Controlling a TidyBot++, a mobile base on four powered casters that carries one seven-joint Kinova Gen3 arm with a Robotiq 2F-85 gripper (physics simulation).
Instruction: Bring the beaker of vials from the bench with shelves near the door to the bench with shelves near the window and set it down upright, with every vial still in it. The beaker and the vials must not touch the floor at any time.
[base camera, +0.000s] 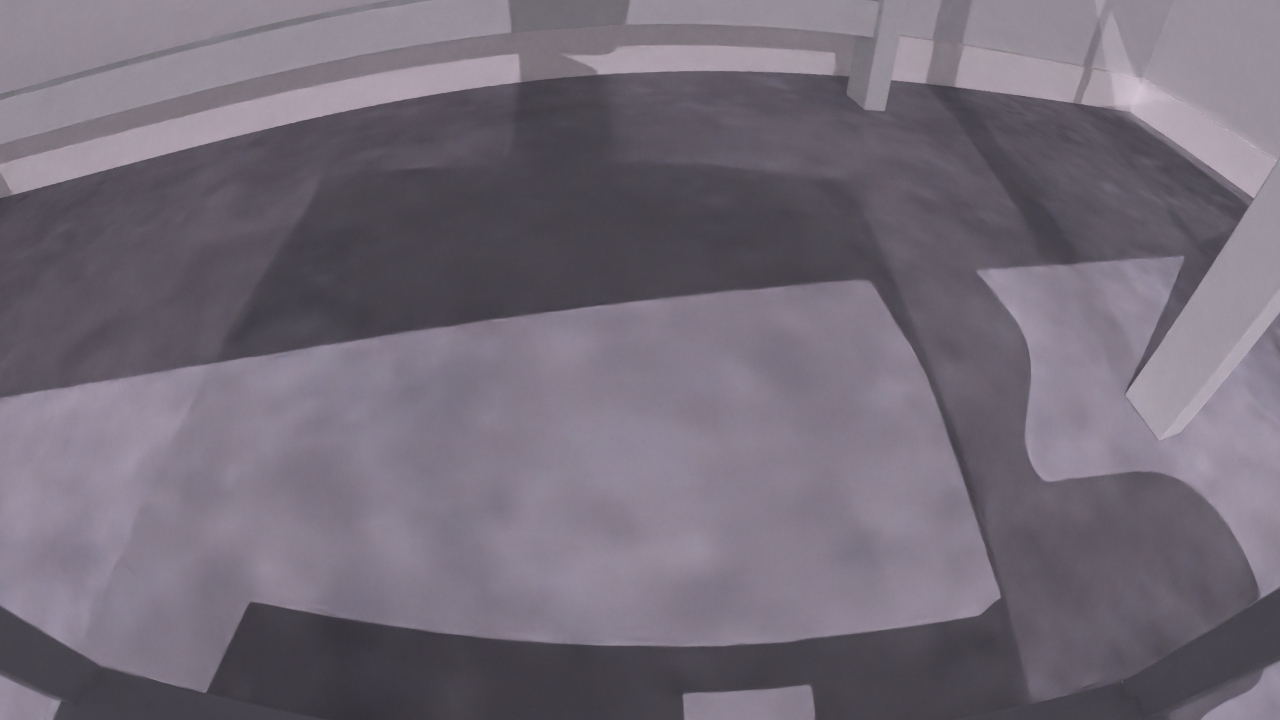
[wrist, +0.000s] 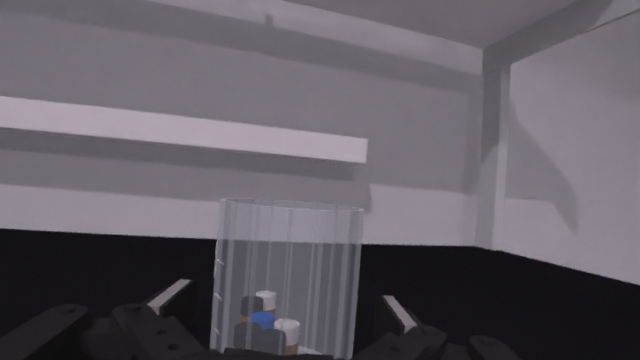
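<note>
The clear beaker (wrist: 325, 280) stands upright at the lower middle of the wrist view, against the black bench top (wrist: 100, 280). Its base is hidden by the gripper body. Several vials show low inside it: one with a blue cap (wrist: 262, 320), two with white caps (wrist: 266, 300) (wrist: 287, 331), and others with dark grey caps (wrist: 247, 335) (wrist: 251, 305) (wrist: 271, 342). My gripper (wrist: 286, 308) is open, with one finger on either side of the beaker and a visible gap at each side. The beaker and the gripper do not show in the base camera view.
A pale shelf or ledge (wrist: 200, 131) runs behind and above the beaker, ending right of it. A pale upright post (wrist: 501, 160) stands at the right. In the base view, bench legs (base camera: 1208, 313) (base camera: 877, 62) stand at the right and back, with a long rail (base camera: 268, 62) along the wall.
</note>
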